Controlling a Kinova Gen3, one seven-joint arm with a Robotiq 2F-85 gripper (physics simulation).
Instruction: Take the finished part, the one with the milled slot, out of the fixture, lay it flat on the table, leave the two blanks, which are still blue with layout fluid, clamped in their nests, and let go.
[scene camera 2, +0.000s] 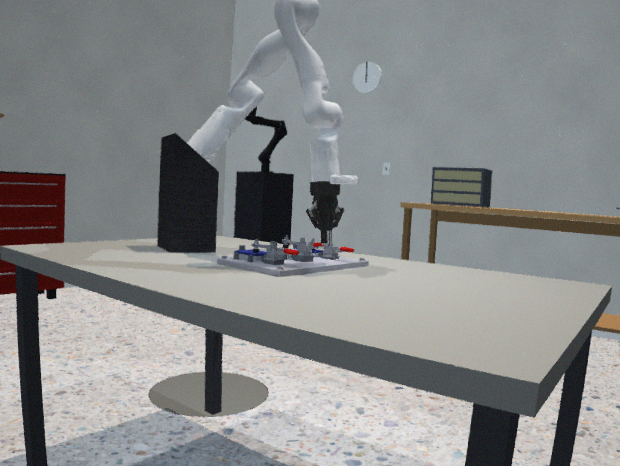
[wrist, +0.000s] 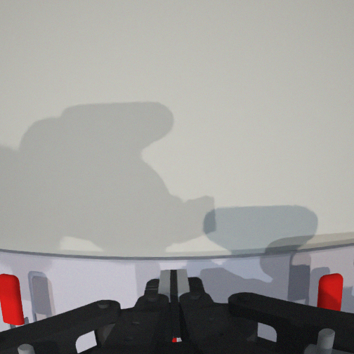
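My gripper is shut and empty, pointing down low over the fixture plate, close to the middle clamp's red handle. A sliver of red shows between the finger linkages in the wrist view; contact cannot be told. The outer clamps' red handles lie low on either side. One blue blank sits in its nest at the plate's left; part of the other blue blank shows behind the clamps. The finished slotted part cannot be made out in either view.
The fixture plate rests on the table. The arm's black pedestal stands left of it, with a second black pedestal behind. A wooden bench with a drawer box stands at the back right.
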